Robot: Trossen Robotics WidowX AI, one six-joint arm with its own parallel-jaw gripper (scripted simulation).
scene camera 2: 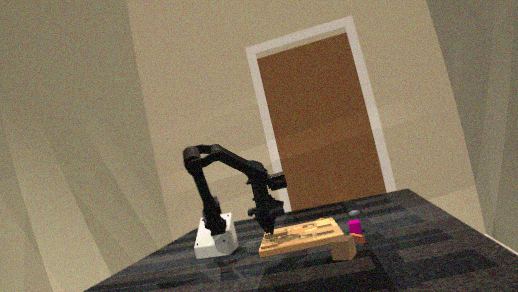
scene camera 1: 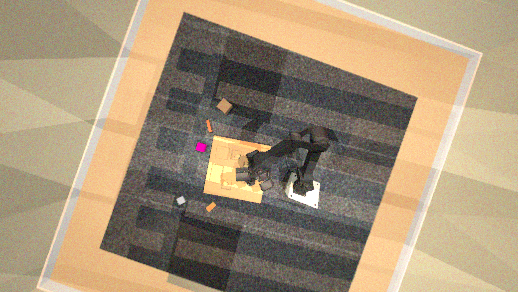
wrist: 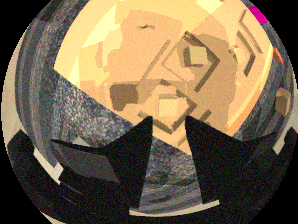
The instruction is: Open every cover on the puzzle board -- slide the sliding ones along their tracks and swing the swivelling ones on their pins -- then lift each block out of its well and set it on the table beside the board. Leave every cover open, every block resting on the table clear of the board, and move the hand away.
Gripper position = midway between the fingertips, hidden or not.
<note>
I see my gripper (scene camera 2: 269, 233) and a tan puzzle board (scene camera 1: 238, 190).
My gripper is seen too in the wrist view (wrist: 169, 120). The tan puzzle board shows as well in scene camera 2 (scene camera 2: 285, 245) and in the wrist view (wrist: 230, 90).
</note>
